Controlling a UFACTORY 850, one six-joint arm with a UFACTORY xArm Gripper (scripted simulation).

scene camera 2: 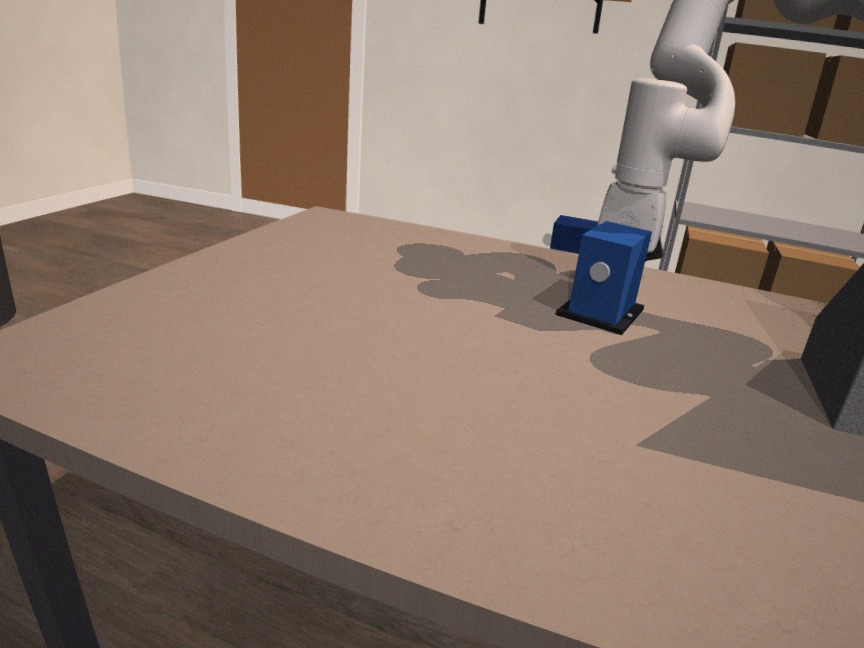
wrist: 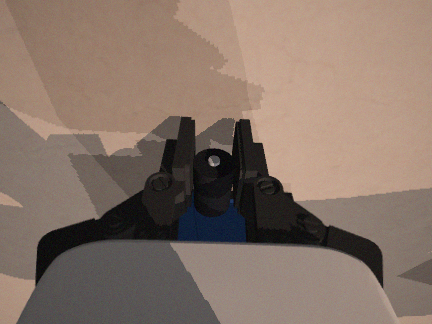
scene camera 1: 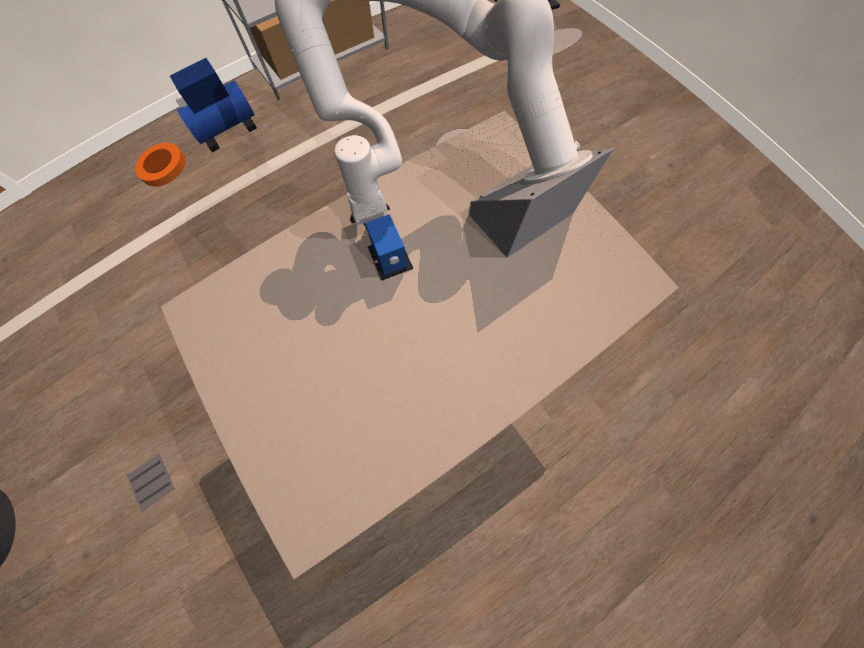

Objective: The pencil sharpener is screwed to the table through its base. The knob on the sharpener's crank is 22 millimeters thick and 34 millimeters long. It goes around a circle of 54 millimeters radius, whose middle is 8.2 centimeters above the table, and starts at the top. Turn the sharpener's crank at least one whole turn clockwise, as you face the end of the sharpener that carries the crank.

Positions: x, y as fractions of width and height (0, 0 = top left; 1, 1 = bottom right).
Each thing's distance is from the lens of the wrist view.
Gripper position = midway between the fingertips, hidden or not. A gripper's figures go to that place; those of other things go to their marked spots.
gripper (wrist: 0.50, 0.43): 0.14 m
blue pencil sharpener (wrist: 0.43, 0.71): 0.17 m
